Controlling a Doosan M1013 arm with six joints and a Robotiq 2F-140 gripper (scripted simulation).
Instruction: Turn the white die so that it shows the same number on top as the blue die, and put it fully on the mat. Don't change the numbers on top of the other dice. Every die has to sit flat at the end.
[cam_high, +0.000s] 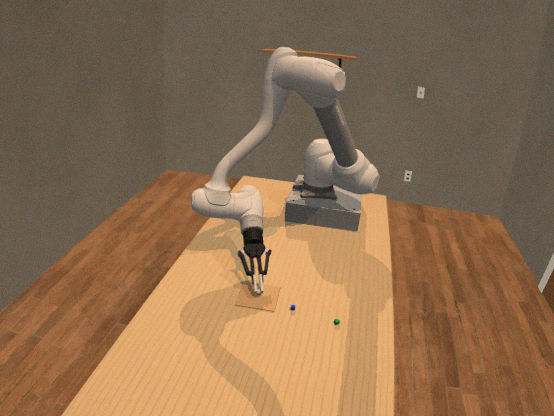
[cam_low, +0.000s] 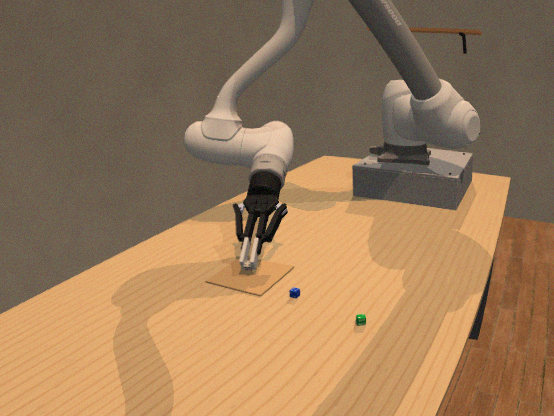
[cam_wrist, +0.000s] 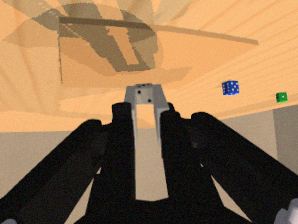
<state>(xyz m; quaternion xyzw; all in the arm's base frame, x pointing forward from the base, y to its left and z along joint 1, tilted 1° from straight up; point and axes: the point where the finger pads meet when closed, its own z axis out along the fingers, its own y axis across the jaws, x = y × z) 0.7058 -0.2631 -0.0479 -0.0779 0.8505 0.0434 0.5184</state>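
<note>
The white die lies 20 mm below my hand and 20 mm ahead of it. Round my hand: tan mat (40 mm below, 20 mm ahead); green die (280 mm to the left, 150 mm ahead, 40 mm below); blue die (130 mm to the left, 80 mm ahead, 40 mm below).
</note>
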